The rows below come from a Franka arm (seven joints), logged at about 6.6 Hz.
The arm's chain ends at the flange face. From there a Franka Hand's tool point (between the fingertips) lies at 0.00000 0.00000 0.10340 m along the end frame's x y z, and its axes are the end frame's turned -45 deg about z.
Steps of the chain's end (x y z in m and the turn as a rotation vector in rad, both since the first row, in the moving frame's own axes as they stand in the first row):
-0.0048 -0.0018 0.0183 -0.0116 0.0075 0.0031
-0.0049 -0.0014 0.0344 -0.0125 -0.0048 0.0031
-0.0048 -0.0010 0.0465 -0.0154 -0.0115 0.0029
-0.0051 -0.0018 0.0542 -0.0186 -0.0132 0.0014
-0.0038 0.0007 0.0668 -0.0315 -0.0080 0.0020
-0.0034 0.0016 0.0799 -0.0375 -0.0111 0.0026
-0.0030 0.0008 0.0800 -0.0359 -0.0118 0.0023
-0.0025 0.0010 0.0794 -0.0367 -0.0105 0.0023
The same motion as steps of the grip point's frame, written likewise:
-0.0024 -0.0033 0.0183 -0.0135 -0.0029 0.0031
-0.0037 -0.0039 0.0344 -0.0054 -0.0122 0.0031
-0.0047 -0.0038 0.0465 -0.0028 -0.0190 0.0029
-0.0047 -0.0045 0.0542 -0.0038 -0.0225 0.0014
-0.0061 -0.0005 0.0667 -0.0166 -0.0279 0.0020
-0.0071 0.0007 0.0798 -0.0187 -0.0344 0.0026
-0.0062 0.0002 0.0799 -0.0170 -0.0337 0.0023
-0.0059 0.0009 0.0793 -0.0185 -0.0334 0.0023

